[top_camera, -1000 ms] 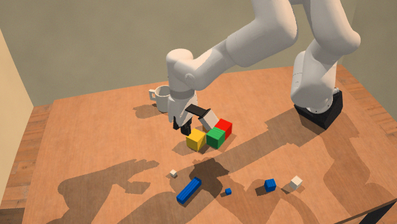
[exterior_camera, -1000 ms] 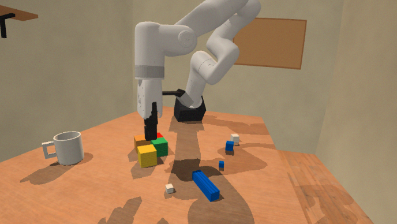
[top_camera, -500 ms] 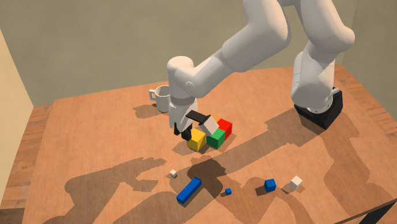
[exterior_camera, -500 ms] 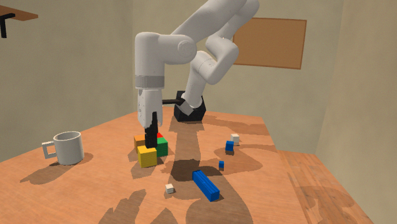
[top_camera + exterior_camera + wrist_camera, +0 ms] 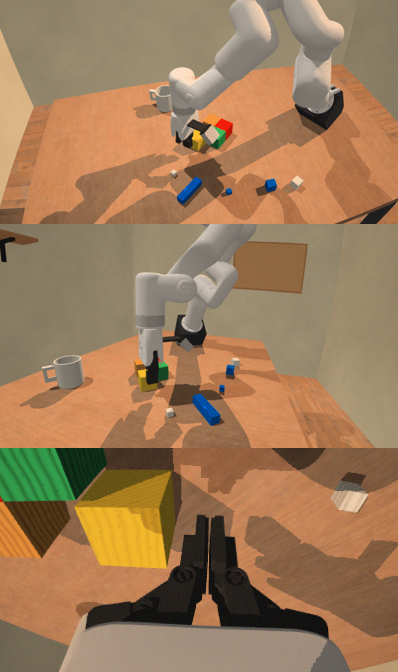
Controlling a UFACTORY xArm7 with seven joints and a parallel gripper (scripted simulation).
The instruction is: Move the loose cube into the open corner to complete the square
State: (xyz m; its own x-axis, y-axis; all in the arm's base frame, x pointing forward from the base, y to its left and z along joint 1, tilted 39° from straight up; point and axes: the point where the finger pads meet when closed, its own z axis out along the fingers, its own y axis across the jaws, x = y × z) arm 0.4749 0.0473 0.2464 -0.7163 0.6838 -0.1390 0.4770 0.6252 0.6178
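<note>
Right now the yellow cube is 30 mm behind my hand, 50 mm to the right of it and 40 mm below it. The rest, counted from my hand: red cube (130 mm behind, 100 mm to the right, 40 mm below); then green cube (100 mm behind, 60 mm to the right, 40 mm below); then orange cube (90 mm behind, 130 mm to the right, 40 mm below).
</note>
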